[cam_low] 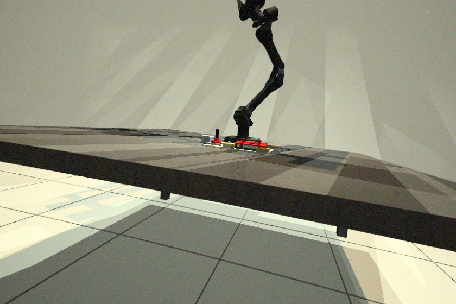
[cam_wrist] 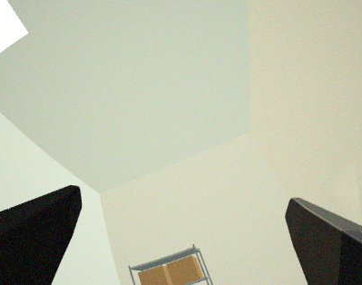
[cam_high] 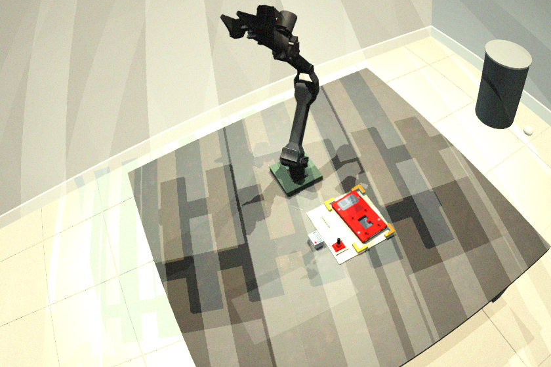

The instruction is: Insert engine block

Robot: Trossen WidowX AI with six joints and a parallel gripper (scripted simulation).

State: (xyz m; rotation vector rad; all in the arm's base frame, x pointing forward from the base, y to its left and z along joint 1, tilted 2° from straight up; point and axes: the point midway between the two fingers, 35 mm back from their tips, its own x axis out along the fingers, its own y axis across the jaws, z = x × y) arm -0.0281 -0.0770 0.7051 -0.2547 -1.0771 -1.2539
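The grey engine block is 300 mm ahead of my gripper tip, 60 mm to the left of it and 740 mm below it. The rest, counted from my gripper tip: black upright peg 360 mm ahead, 110 mm to the left, 720 mm below.
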